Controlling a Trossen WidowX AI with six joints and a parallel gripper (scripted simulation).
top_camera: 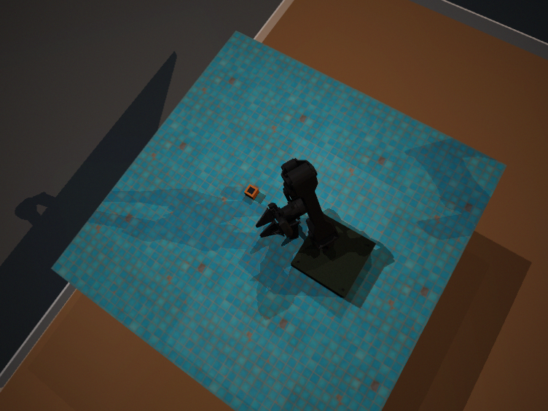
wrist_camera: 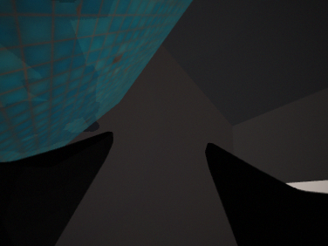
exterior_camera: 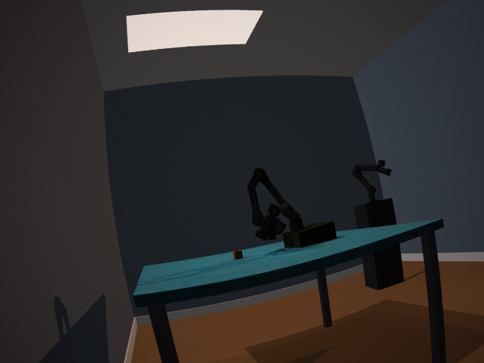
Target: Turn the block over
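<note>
My gripper tip is now 16 cm short of the orange block, 12 cm above it and 10 cm to the left of it.
</note>
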